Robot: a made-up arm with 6 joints. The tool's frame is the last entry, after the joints.
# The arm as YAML. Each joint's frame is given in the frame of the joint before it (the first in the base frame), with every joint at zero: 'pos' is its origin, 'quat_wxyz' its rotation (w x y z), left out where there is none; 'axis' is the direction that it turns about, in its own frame. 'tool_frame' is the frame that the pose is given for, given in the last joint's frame.
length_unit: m
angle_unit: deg
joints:
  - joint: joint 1
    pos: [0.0, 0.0, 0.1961]
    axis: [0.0, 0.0, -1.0]
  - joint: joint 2
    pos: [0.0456, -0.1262, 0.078]
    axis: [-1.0, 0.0, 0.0]
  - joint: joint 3
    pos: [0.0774, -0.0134, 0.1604]
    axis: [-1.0, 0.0, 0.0]
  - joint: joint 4
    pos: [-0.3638, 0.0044, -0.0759]
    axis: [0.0, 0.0, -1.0]
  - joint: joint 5
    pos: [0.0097, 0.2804, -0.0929]
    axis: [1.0, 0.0, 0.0]
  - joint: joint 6
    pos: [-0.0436, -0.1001, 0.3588]
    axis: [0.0, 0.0, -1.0]
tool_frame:
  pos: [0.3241, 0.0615, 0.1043]
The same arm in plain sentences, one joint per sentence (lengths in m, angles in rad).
The arm has six revolute joints in a row. What follows holds with every joint at zero, and every direction is one of the base frame's.
The first joint is mounted 0.1961 m along +z from the base frame's origin and rotates about -z.
The second joint is mounted 0.0456 m along +x and 0.1262 m along -y and 0.078 m along +z from the first joint and rotates about -x.
The third joint is mounted 0.0774 m along +x and 0.0134 m along -y and 0.1604 m along +z from the second joint and rotates about -x.
The fourth joint is mounted 0.3638 m along -x and 0.0044 m along +y and 0.0759 m along -z from the third joint and rotates about -z.
The fifth joint is mounted 0.0097 m along +x and 0.2804 m along +y and 0.0929 m along -z from the fourth joint and rotates about +x.
The sixth joint is mounted 0.0436 m along -x and 0.1001 m along -y and 0.3588 m along +z from the fifth joint and rotates about -z.
The tool frame, which is the frame that the pose is given for, is mounted 0.3241 m along +x and 0.0615 m along +y and 0.1043 m along +z from the sixth joint; its axes are parallel to the base frame's.

